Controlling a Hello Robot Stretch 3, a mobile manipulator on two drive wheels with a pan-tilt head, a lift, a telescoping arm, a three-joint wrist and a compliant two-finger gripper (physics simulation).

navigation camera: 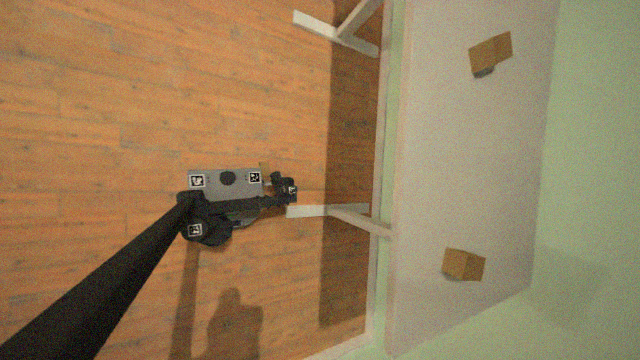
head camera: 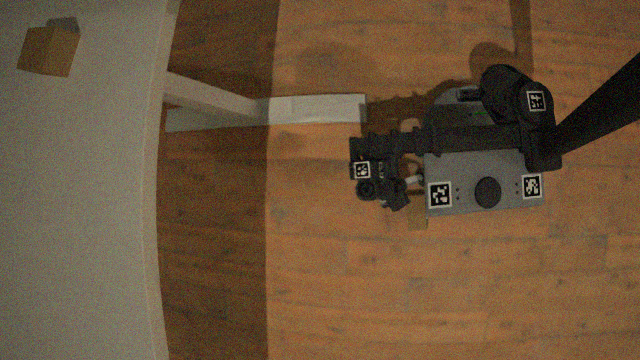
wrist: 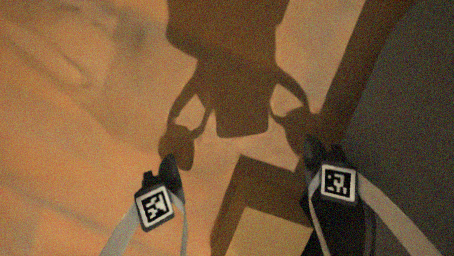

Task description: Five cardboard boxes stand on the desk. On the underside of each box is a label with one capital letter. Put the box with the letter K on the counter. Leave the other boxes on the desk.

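Pixels of known places: gripper, fingertip midpoint: [navigation camera: 269, 178] [wrist: 240, 162]; robot's base at its link origin: [navigation camera: 227, 177] [head camera: 486, 191].
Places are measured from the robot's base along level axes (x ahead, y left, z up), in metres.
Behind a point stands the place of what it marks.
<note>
A tan cardboard box lies on the floor beside my base; its pale top [wrist: 270, 232] @[x 0.007, y -0.208, z 0.061 m] shows at the bottom of the wrist view, and part of it shows beside the base in the head view [head camera: 418, 216] @[x 0.048, y -0.201, z 0.061 m] and the navigation view [navigation camera: 264, 168] @[x 0.044, y -0.203, z 0.061 m]. My gripper [wrist: 240, 162] @[x -0.022, y -0.239, z 0.022 m] is open and empty, its fingers apart above the floor near this box. One box [head camera: 49, 51] @[x -0.194, y -0.476, z 0.997 m] [navigation camera: 462, 265] @[x -0.195, y -0.476, z 0.995 m] stands on the white desk [head camera: 85, 200] @[x -0.008, y -0.428, z 0.951 m] [navigation camera: 470, 175] @[x 0.013, y -0.592, z 0.951 m], and another box [navigation camera: 491, 52] @[x 0.310, y -0.572, z 0.995 m] stands farther along it. No letter can be read. The counter does not show.
A white desk foot [head camera: 315, 109] [navigation camera: 306, 211] lies on the floor close to my wrist. A second foot [navigation camera: 315, 25] shows farther along. The desk's edge runs alongside my base [head camera: 485, 200] @[x 0.022, y -0.009, z 0.176 m] [navigation camera: 227, 192] @[x -0.069, y 0.006, z 0.159 m]. A pale green wall [navigation camera: 595, 150] @[x 0.072, y -1.127, z 1.061 m] stands behind the desk.
</note>
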